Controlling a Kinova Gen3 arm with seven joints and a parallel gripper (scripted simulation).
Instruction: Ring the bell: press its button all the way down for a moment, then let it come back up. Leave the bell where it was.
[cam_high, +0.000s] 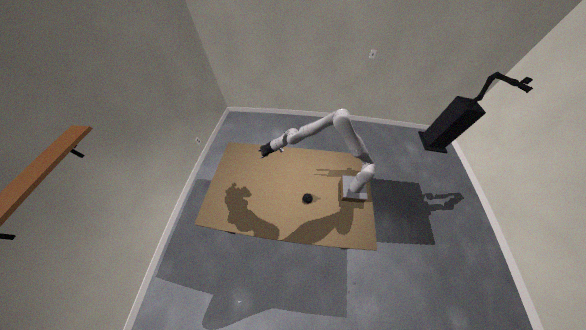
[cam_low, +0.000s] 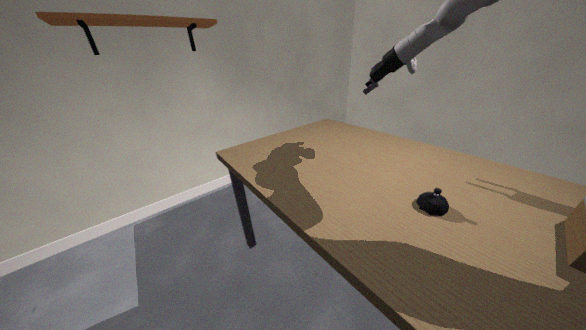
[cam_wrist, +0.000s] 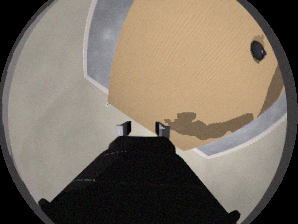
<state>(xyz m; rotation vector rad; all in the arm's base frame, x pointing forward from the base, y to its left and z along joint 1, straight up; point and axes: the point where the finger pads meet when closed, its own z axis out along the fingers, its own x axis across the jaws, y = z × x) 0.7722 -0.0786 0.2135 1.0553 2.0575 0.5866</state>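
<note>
Right now the bell button is 40 cm behind my hand, 25 cm below it and 19 cm to the left of it. Round my hand: black dome bell: 40 cm behind, 26 cm below, 19 cm to the left.
</note>
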